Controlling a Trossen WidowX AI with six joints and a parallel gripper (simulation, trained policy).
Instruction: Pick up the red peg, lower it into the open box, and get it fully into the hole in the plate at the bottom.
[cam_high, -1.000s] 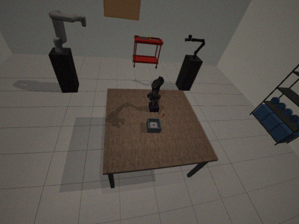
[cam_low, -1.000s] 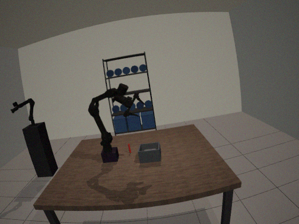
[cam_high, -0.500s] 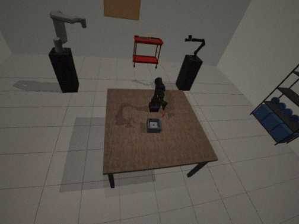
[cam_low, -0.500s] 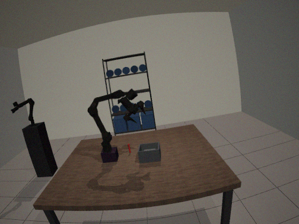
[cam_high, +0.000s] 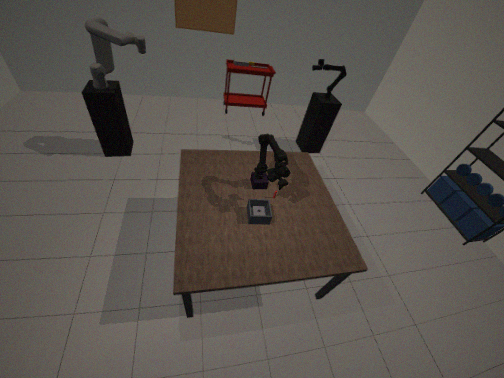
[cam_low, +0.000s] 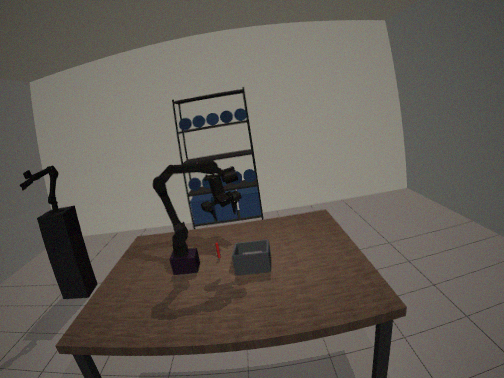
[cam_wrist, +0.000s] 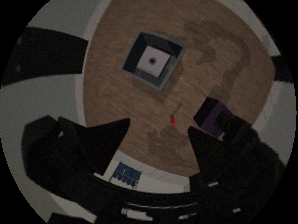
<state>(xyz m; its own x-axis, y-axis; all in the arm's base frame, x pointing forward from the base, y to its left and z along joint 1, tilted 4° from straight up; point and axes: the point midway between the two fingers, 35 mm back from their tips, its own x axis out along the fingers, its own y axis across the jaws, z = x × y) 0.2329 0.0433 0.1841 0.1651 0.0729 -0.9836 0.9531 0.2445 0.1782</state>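
The red peg lies 180 mm below my gripper tip, 70 mm behind it and 60 mm to the left of it. The rest, counted from my gripper tip: pale plate (180 mm below, 120 mm to the right, 90 mm ahead); then grey box (200 mm below, 120 mm to the right, 90 mm ahead).
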